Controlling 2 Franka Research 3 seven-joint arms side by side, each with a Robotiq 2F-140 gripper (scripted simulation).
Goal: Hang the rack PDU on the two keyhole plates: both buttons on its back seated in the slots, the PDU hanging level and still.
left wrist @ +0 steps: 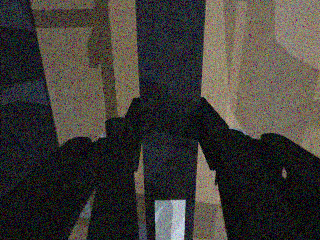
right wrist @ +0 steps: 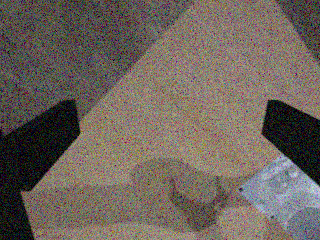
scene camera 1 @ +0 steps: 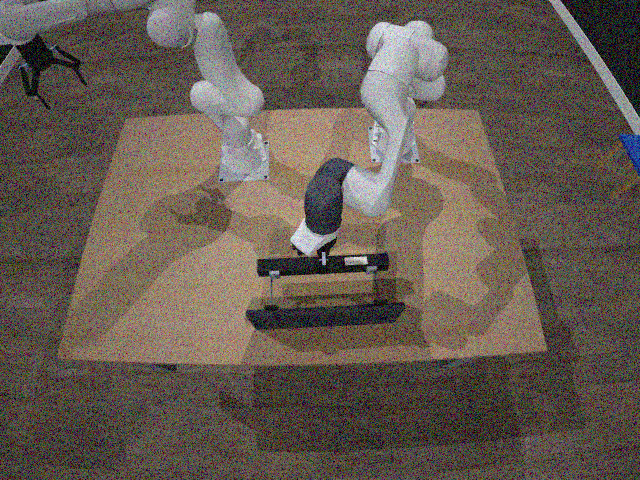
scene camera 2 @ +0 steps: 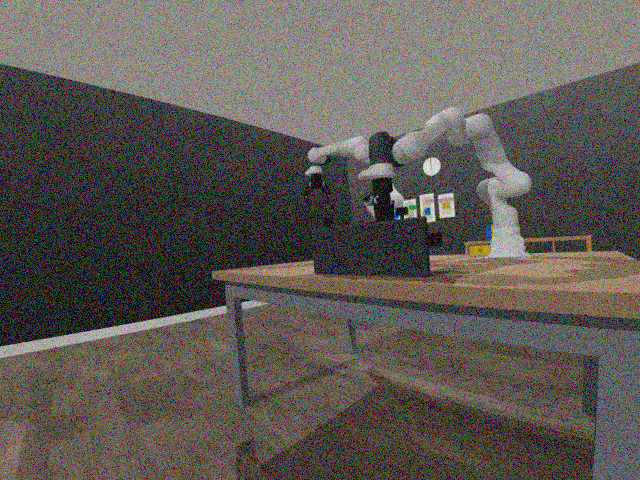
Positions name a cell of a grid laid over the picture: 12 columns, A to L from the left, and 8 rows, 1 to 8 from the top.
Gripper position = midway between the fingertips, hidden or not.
Note:
In view: the left gripper (left wrist: G4), the right gripper (scene camera 1: B2) and a rack PDU (scene camera 1: F5).
The rack PDU also shows in the left wrist view (left wrist: G2). The right gripper shows as well in the right wrist view (right wrist: G4). The right wrist view misses the rack PDU: it is out of frame.

